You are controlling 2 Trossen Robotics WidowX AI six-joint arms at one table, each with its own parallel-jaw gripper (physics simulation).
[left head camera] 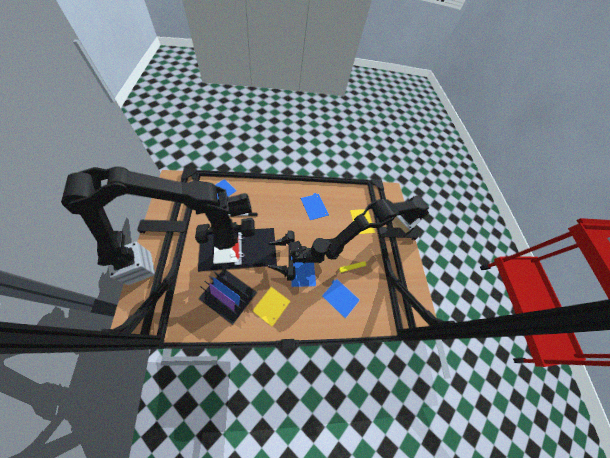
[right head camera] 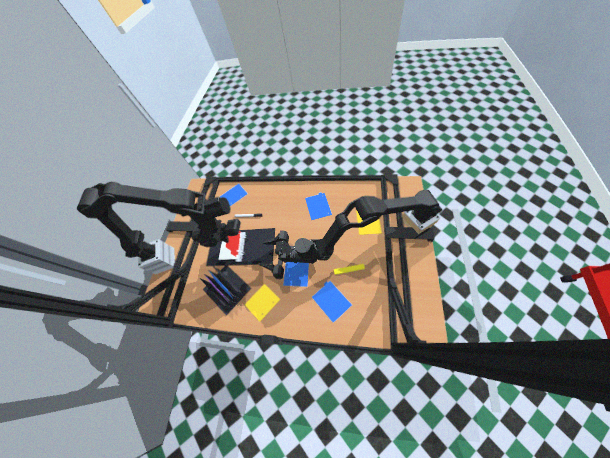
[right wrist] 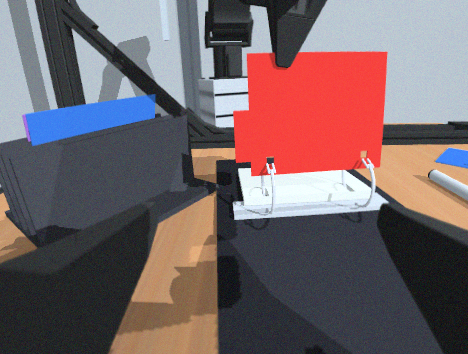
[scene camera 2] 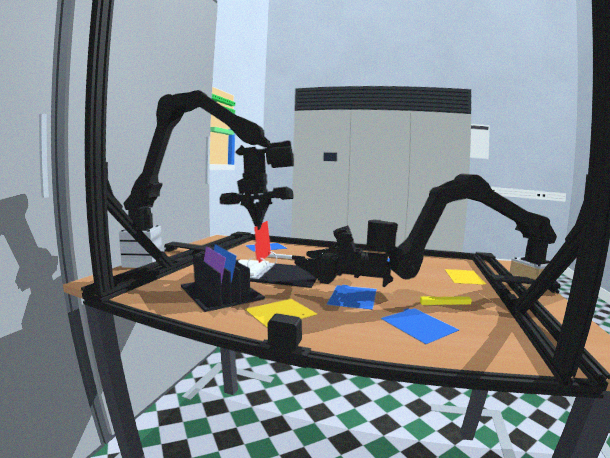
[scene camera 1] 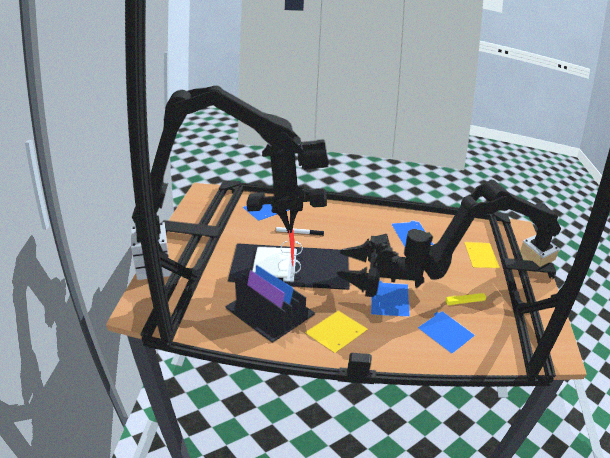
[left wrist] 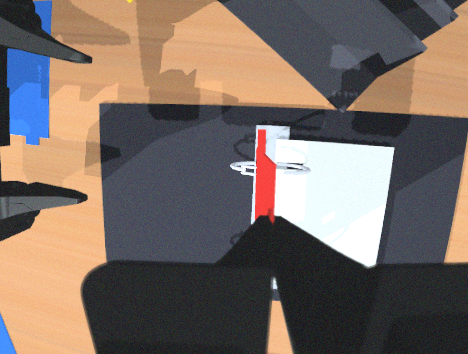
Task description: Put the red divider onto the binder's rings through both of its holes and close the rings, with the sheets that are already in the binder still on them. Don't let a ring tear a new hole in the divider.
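Pixels of known places: left gripper, fingertip midpoint: [right head camera: 227, 241] [right wrist: 282, 67] [scene camera 2: 258, 229] [scene camera 1: 290, 232] [left wrist: 268, 225]; right gripper, fingertip midpoint: [left head camera: 268, 254] [right head camera: 260, 253] [right wrist: 267, 213] [scene camera 2: 300, 257] [scene camera 1: 338, 261] [left wrist: 85, 132]; left arm's base, origin of the base link: [left head camera: 123, 258] [right head camera: 148, 252] [right wrist: 228, 78] [scene camera 2: 140, 228]; right arm's base, origin of the base link: [left head camera: 409, 216] [right head camera: 422, 214] [scene camera 2: 535, 260] [scene camera 1: 541, 244].
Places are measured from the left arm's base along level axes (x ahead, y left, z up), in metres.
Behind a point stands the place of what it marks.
The red divider [right wrist: 317, 105] @[x 0.371, y -0.075, z -0.012 m] [scene camera 1: 292, 250] @[x 0.362, y -0.113, z -0.028 m] [scene camera 2: 262, 241] @[x 0.370, y -0.082, z -0.019 m] [left wrist: 265, 185] @[x 0.356, y -0.115, z 0.004 m] hangs upright, its two square holes low down. My left gripper [right wrist: 282, 67] @[x 0.359, y -0.100, z 0.016 m] [scene camera 1: 290, 230] @[x 0.359, y -0.100, z 0.016 m] [scene camera 2: 258, 226] @[x 0.359, y -0.100, z 0.016 m] is shut on its top edge. The black binder [scene camera 1: 325, 265] @[x 0.458, y -0.097, z -0.103 m] [left wrist: 175, 200] @[x 0.445, y -0.103, z -0.103 m] lies open under it, with white sheets [left wrist: 340, 190] @[x 0.309, y -0.077, z -0.094 m] [scene camera 1: 272, 260] @[x 0.327, y -0.055, z -0.094 m] at its rings [right wrist: 273, 190] @[x 0.382, y -0.121, z -0.071 m] [left wrist: 300, 169]. In the right wrist view the ring tips overlap the divider's lower edge just below the holes; I cannot tell whether they pass through. My right gripper [left head camera: 271, 255] @[x 0.462, y -0.172, z -0.038 m] [scene camera 1: 341, 263] @[x 0.462, y -0.172, z -0.038 m] [right wrist: 267, 213] @[x 0.462, y -0.172, z -0.038 m] is open and empty, level with the rings, over the binder's right side.
A black sorter [scene camera 1: 250, 300] @[x 0.229, y -0.232, z -0.066 m] [right wrist: 100, 175] @[x 0.315, y -0.242, z -0.060 m] with purple and blue dividers stands in front of the binder. A marker [scene camera 1: 297, 231] @[x 0.431, y 0.069, z -0.098 m] lies behind it. Blue sheets [scene camera 1: 390, 300] @[x 0.569, y -0.276, z -0.105 m] [scene camera 1: 446, 332] @[x 0.655, y -0.436, z -0.104 m], a yellow sheet [scene camera 1: 337, 331] @[x 0.404, y -0.344, z -0.104 m] and a yellow bar [scene camera 1: 466, 299] @[x 0.764, y -0.351, z -0.095 m] lie at the front and right.
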